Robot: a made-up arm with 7 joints.
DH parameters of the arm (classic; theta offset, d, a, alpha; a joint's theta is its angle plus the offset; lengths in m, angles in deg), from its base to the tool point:
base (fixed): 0 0.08 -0.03 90
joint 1: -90 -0.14 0.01 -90
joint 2: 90 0.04 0.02 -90
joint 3: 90 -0.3 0.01 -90
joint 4: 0 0.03 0 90
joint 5: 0 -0.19 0 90
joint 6: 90 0.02 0.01 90
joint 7: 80.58 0 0.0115 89.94
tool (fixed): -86.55 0.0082 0 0
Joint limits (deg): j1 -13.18..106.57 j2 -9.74..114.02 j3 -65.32..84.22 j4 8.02..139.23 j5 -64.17..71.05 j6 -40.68..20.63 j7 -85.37..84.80
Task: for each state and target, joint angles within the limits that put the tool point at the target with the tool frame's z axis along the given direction. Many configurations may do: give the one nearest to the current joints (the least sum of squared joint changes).
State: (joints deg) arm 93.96 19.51 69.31 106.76 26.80 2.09 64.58
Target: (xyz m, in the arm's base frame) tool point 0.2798 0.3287 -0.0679 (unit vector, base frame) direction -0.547 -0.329 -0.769
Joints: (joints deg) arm 50.30 0.15 74.51 85.24 15.64 11.07 64.56
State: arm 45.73 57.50 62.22 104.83 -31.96 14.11 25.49
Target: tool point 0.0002 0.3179 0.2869 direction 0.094 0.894 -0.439
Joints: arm 24.77 104.24 59.01 116.08 -30.74 -14.75 -15.74
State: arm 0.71 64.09 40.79 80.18 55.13 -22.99 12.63
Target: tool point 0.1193 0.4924 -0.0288 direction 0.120 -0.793 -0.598
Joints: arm 6.64 48.43 61.78 86.03 60.46 -23.82 -11.95
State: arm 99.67 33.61 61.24 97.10 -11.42 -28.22 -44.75
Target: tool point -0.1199 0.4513 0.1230 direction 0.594 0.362 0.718
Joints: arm 106.57 72.47 82.16 101.27 -13.46 -25.04 -34.24
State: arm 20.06 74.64 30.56 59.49 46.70 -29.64 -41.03
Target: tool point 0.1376 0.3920 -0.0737 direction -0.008 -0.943 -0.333
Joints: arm -4.91 43.84 36.39 107.48 46.26 -22.57 -56.58
